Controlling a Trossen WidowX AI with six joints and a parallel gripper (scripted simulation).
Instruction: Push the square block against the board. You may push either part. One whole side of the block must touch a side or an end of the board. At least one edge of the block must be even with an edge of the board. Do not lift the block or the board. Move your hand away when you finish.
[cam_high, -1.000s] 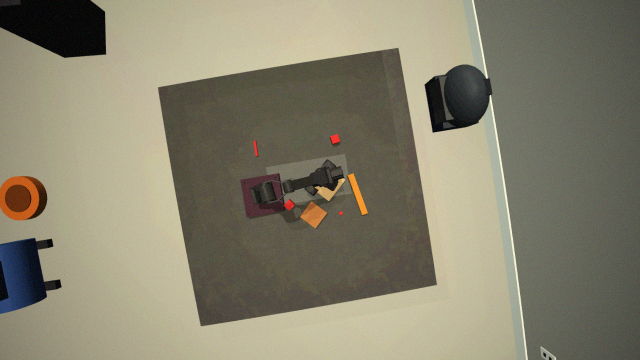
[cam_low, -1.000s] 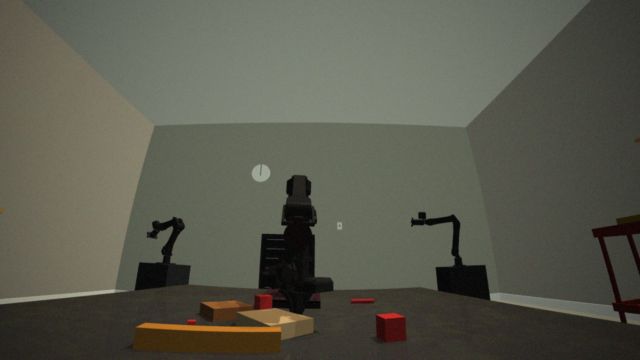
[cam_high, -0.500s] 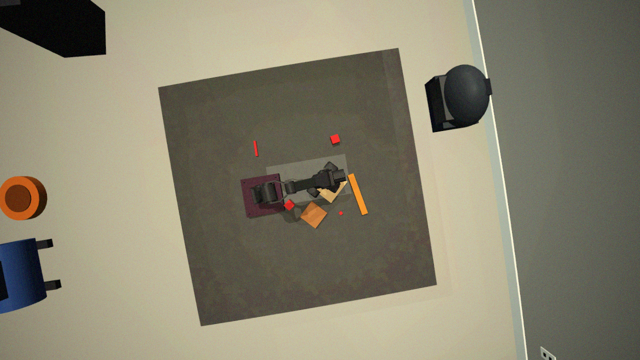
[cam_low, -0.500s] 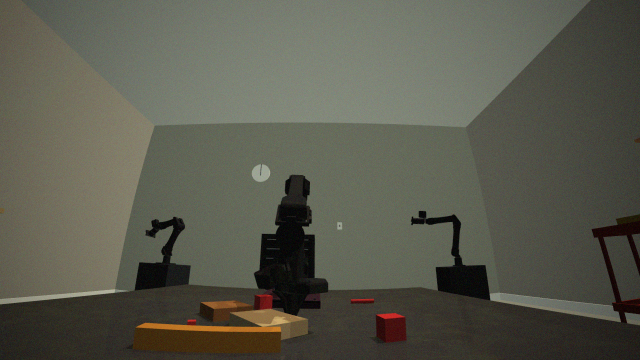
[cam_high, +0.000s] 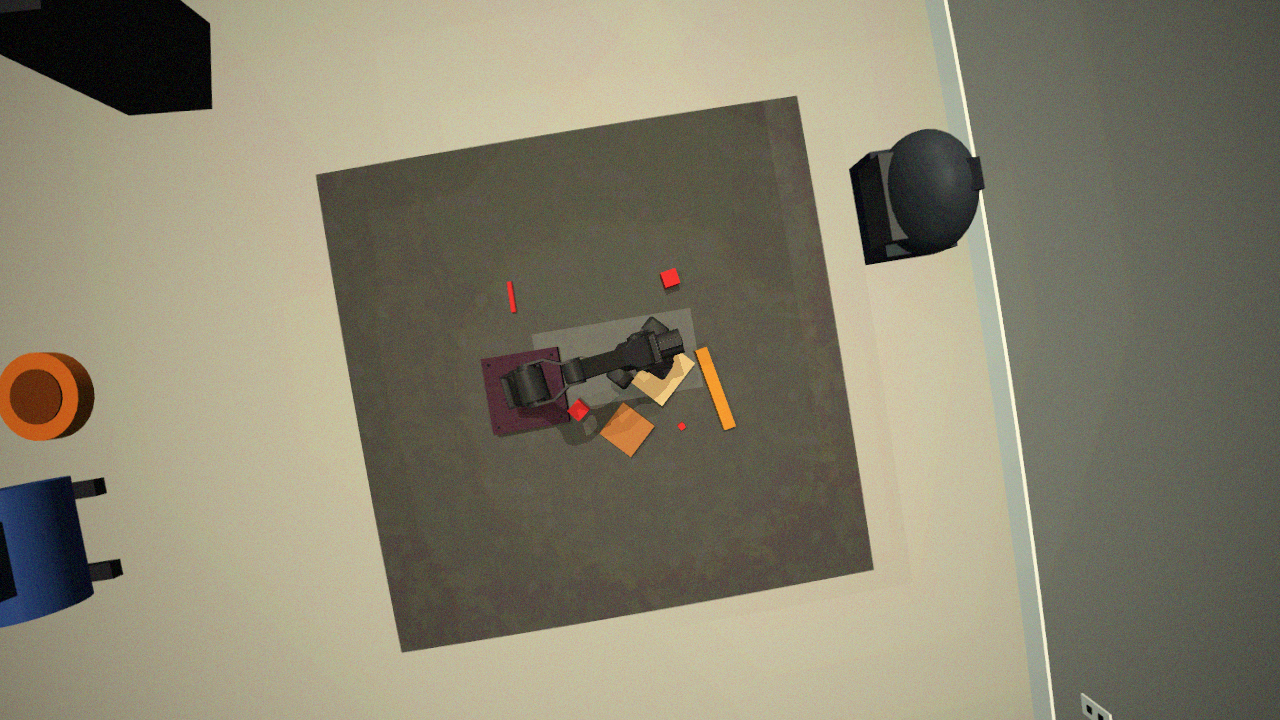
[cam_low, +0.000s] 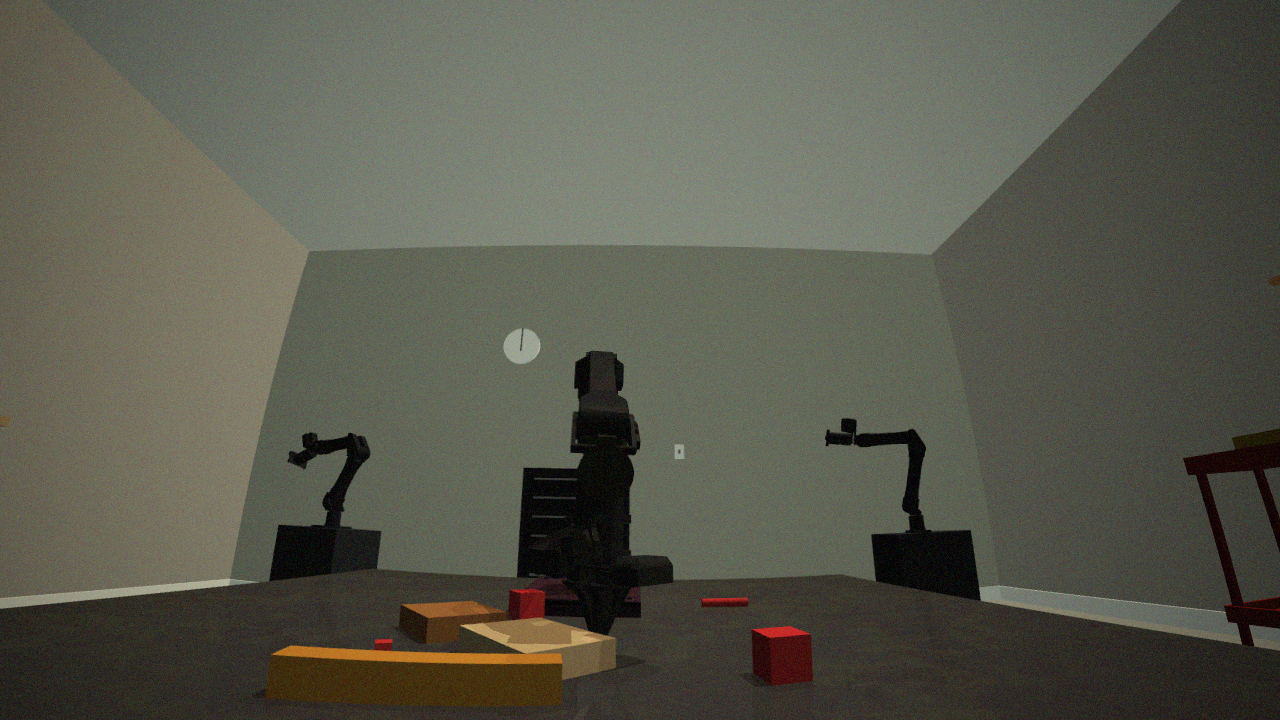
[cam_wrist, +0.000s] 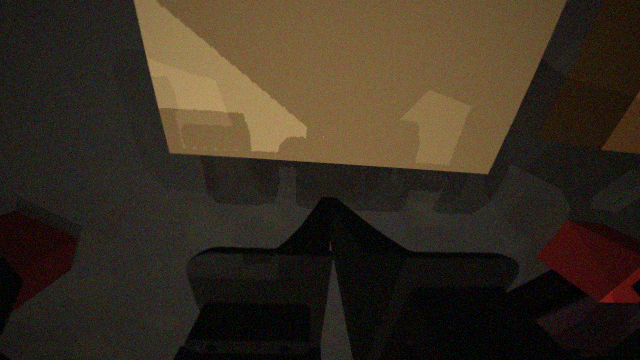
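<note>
My gripper tip is 200 mm to the left of the square block, 40 mm past it and 10 mm below it. Round my gripper tip: long orange board 200 mm ahead, 100 mm to the right, 10 mm above; then tiny red piece 200 mm to the right, 110 mm ahead; then tan board 60 mm ahead, 50 mm to the right, 10 mm above.
</note>
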